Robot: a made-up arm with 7 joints. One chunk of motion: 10 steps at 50 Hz.
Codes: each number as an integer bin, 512 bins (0 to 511) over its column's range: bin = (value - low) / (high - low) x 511, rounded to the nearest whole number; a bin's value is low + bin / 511 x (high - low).
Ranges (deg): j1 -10..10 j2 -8..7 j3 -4..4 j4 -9..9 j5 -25..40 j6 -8..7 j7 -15..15
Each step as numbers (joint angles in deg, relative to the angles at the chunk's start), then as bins.
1 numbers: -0.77 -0.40 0.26 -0.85 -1.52 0.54 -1.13
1 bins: 236 259 272 231 185 291 236
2 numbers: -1.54 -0.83 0.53 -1.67 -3.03 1.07 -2.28
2 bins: 216 244 289 208 173 309 217
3 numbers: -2.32 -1.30 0.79 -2.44 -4.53 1.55 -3.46
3 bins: 196 228 306 186 161 325 197
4 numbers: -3.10 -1.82 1.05 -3.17 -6.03 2.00 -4.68
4 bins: 176 211 323 166 149 341 176
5 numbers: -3.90 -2.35 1.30 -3.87 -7.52 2.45 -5.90
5 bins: 156 192 339 146 137 356 155
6 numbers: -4.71 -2.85 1.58 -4.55 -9.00 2.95 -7.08
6 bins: 135 175 356 126 126 373 135
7 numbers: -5.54 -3.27 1.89 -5.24 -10.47 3.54 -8.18
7 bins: 114 161 376 107 114 393 116
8 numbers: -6.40 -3.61 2.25 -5.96 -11.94 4.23 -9.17
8 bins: 92 150 399 86 103 417 99
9 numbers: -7.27 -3.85 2.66 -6.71 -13.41 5.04 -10.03
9 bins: 70 141 425 65 91 444 85
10 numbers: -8.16 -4.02 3.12 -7.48 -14.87 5.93 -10.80
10 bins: 47 136 455 43 80 475 72
